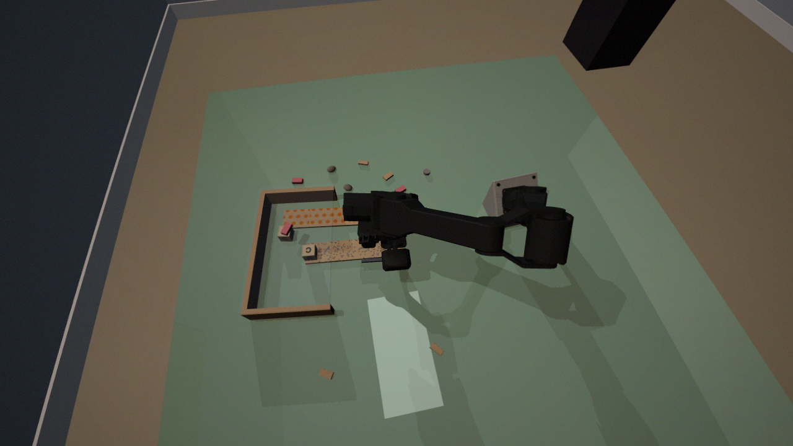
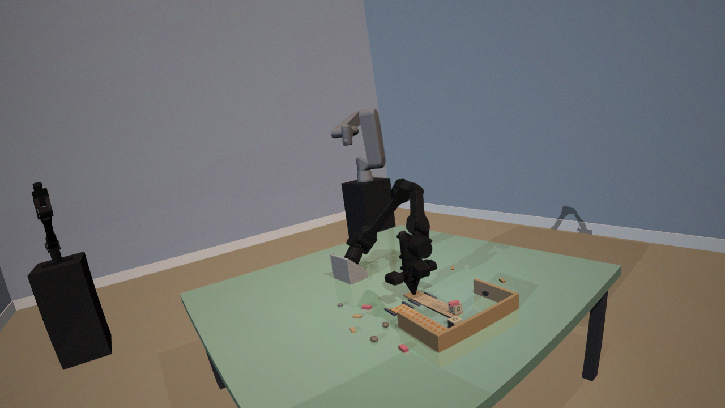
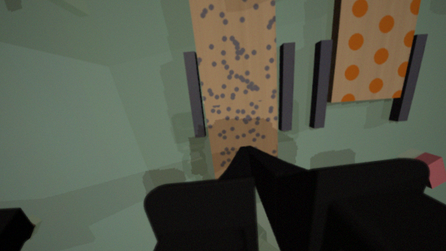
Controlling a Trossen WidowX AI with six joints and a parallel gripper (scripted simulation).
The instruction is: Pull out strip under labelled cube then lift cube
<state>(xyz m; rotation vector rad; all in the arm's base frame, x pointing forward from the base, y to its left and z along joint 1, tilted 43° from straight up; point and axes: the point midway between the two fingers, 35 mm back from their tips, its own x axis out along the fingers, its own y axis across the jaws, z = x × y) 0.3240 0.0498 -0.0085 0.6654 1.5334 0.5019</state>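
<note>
The speckled strip is 90 mm ahead of my gripper tip and 10 mm to the right of it.
</note>
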